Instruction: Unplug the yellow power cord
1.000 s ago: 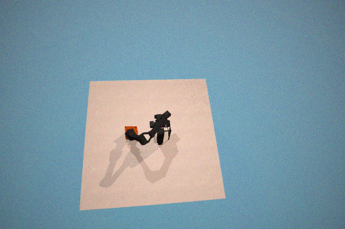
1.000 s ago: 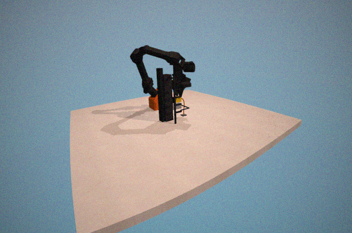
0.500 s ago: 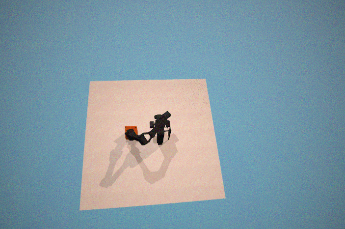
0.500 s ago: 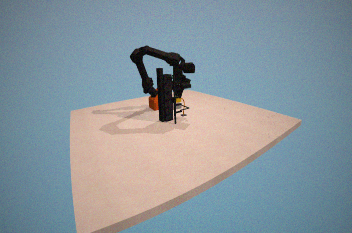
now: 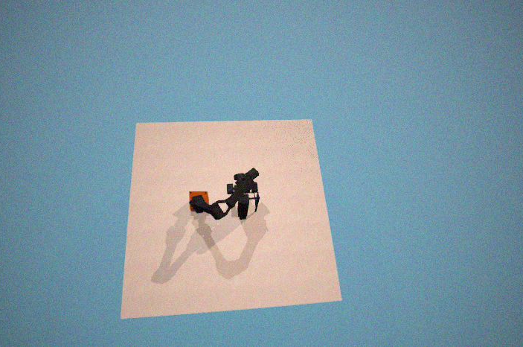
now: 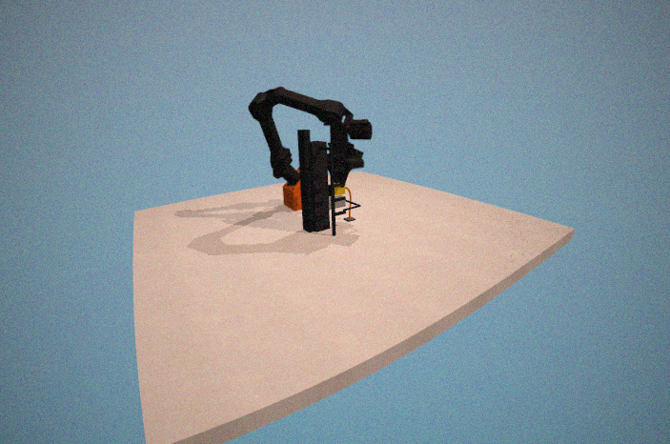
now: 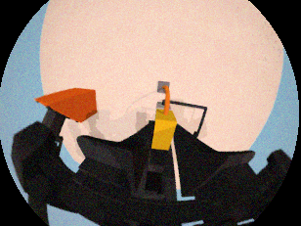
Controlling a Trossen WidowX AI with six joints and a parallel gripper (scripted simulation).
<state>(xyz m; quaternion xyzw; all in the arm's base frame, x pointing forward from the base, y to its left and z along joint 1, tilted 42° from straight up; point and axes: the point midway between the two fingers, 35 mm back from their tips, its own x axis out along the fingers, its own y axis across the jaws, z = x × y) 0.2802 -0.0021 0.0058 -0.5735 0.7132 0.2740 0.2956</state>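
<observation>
The yellow plug is 3 cm to the right of my gripper tip. The rest, counted from my gripper tip: power strip: 10 cm to the right, 2 cm above, 1 cm behind; grey foot: 12 cm below, 4 cm to the left; thin black rack: 10 cm to the right, 8 cm ahead, 2 cm above.
</observation>
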